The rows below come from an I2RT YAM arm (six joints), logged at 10 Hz.
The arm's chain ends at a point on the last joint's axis. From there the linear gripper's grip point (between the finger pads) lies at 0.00 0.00 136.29 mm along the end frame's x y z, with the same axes.
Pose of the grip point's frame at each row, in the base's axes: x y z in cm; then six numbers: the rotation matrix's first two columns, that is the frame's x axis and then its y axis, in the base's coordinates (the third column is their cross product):
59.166, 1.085, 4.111, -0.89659, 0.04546, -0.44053, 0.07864, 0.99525, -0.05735
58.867, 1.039, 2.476, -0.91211, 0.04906, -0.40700, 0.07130, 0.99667, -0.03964
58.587, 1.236, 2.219, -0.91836, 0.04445, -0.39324, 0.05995, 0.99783, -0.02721
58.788, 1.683, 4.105, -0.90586, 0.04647, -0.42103, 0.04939, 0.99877, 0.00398
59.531, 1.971, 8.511, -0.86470, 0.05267, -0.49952, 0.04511, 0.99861, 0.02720
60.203, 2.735, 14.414, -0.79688, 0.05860, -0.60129, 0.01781, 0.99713, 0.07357
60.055, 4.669, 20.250, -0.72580, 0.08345, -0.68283, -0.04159, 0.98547, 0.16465
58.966, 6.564, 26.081, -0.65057, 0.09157, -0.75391, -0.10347, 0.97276, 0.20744
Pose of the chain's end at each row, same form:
53.226, 2.258, 16.321, -0.89659, 0.04546, -0.44053, 0.07864, 0.99525, -0.05735
53.365, 1.927, 14.913, -0.91211, 0.04906, -0.40700, 0.07130, 0.99667, -0.03964
53.256, 1.898, 14.744, -0.91836, 0.04445, -0.39324, 0.05995, 0.99783, -0.02721
53.054, 1.917, 16.467, -0.90586, 0.04647, -0.42103, 0.04939, 0.99877, 0.00398
52.713, 1.958, 20.312, -0.86470, 0.05267, -0.49952, 0.04511, 0.99861, 0.02720
51.973, 2.082, 25.258, -0.79688, 0.05860, -0.60129, 0.01781, 0.99713, 0.07357
50.697, 2.653, 29.951, -0.72580, 0.08345, -0.68283, -0.04159, 0.98547, 0.16465
48.712, 3.662, 34.577, -0.65057, 0.09157, -0.75391, -0.10347, 0.97276, 0.20744

